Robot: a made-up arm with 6 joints.
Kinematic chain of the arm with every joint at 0, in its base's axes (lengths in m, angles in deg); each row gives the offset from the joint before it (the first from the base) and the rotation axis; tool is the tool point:
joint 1: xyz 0 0 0.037 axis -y
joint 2: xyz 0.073 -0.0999 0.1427 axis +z
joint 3: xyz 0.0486 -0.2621 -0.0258 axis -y
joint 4: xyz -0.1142 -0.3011 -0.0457 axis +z
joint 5: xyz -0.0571 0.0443 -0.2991 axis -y
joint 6: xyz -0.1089 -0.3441 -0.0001 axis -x
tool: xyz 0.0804 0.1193 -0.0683
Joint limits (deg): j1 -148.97..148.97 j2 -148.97..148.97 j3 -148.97..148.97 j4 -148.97..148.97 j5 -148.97..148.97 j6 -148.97..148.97
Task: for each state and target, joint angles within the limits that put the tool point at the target. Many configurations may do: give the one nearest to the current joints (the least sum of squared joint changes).
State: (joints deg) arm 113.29 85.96 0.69 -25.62 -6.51 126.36
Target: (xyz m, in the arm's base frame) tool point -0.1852 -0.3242 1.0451
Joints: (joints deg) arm 119.02 96.96 6.32 -33.66 -7.52 124.88
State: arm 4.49 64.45 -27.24 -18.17 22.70 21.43
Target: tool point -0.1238 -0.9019 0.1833
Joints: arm 1.83 22.04 -60.11 -40.56 12.76 12.17
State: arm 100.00 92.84 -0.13 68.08 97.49 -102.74
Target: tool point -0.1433 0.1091 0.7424
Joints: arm 124.20 92.20 -7.47 120.16 90.18 -95.53
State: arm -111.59 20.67 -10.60 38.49 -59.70 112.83
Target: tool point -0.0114 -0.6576 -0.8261
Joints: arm -75.24 41.53 1.71 53.17 -63.00 118.69
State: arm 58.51 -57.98 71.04 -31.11 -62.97 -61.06
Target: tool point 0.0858 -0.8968 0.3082
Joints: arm 75.11 -11.39 98.63 -21.66 -71.18 -64.43
